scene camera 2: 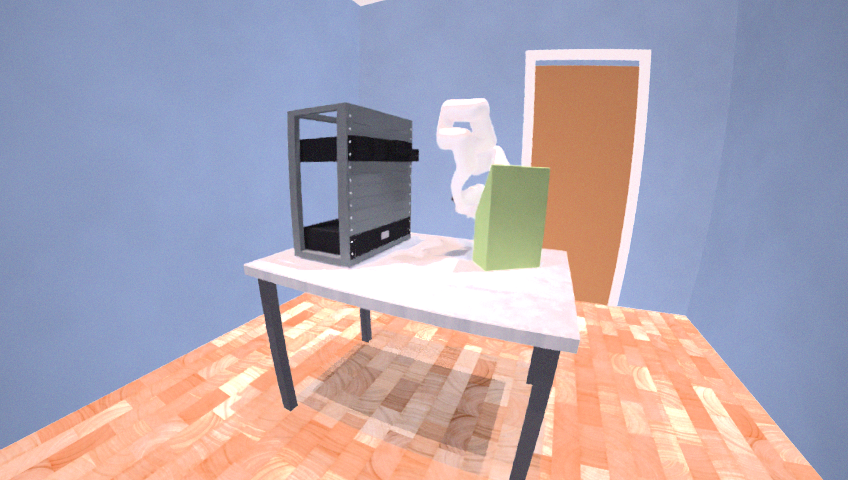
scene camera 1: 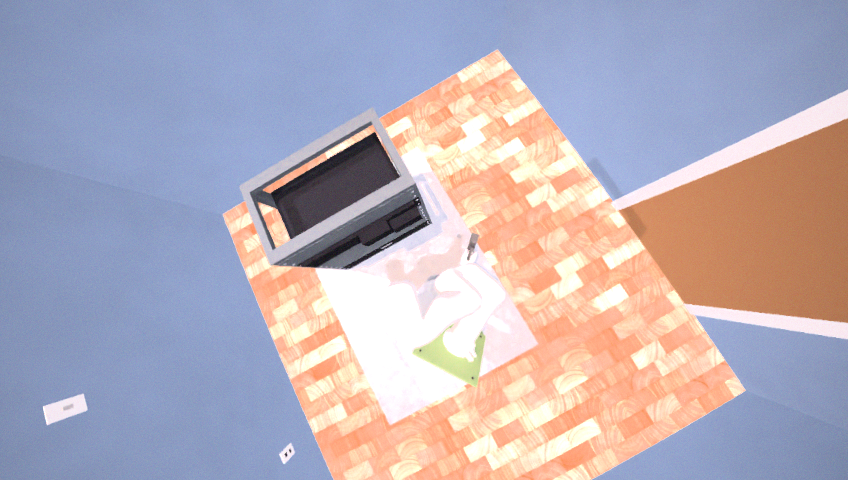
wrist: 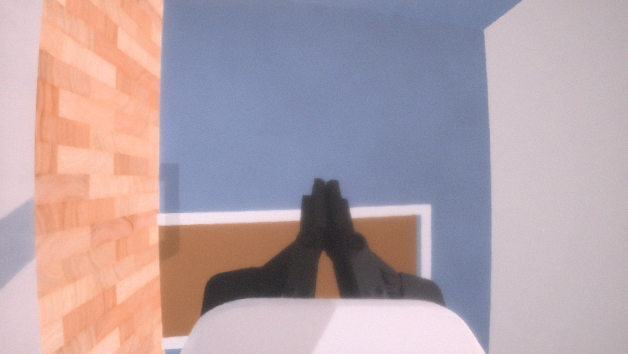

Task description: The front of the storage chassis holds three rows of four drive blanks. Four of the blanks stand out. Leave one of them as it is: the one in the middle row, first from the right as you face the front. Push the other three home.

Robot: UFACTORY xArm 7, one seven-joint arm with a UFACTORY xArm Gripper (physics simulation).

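Seen in the pictures: gripper, fingertip midpoint: [scene camera 1: 475, 233] [wrist: 322, 192]; arm's base, origin of the base link: [scene camera 2: 514, 195] [scene camera 1: 458, 342].
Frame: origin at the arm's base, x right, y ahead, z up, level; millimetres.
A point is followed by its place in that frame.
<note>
The storage chassis [scene camera 2: 376, 148] {x -130, y 521, z 164 mm} is the black unit high in the grey rack. In scene camera 1, dark blocks stand out from its front, one near the middle [scene camera 1: 376, 236] {x 6, y 470, z 201 mm} and one toward the rack's right-hand end [scene camera 1: 405, 222] {x 112, y 457, z 173 mm}. In scene camera 2, a dark block [scene camera 2: 414, 155] {x 125, y 453, z 144 mm} juts out past the rack's far edge. Separate blanks and their rows are too small and dark to tell. My gripper [scene camera 1: 474, 236] {x 318, y 302, z -63 mm} [wrist: 322, 192] {x 318, y 302, z -63 mm} is shut with nothing between its fingertips. It is out in front of the rack, to its right-hand side in scene camera 1, apart from the chassis. No blanks show in the wrist view.
The grey rack [scene camera 1: 324, 148] {x 46, y 770, z 311 mm} [scene camera 2: 343, 184] {x -290, y 572, z 35 mm} stands on the white table [scene camera 2: 505, 315] {x -464, y -4, z -274 mm}. A black unit with a pale label [scene camera 2: 368, 239] {x -167, y 541, z -188 mm} sits low in it. The white arm [scene camera 1: 464, 291] {x 135, y 161, z 262 mm} [scene camera 2: 476, 154] {x 98, y 169, z 154 mm} stands by the green block [scene camera 1: 452, 361] {x -45, y -23, z 76 mm} [scene camera 2: 516, 217] {x -85, y -13, z -73 mm}. A brown door [scene camera 2: 586, 178] is behind.
</note>
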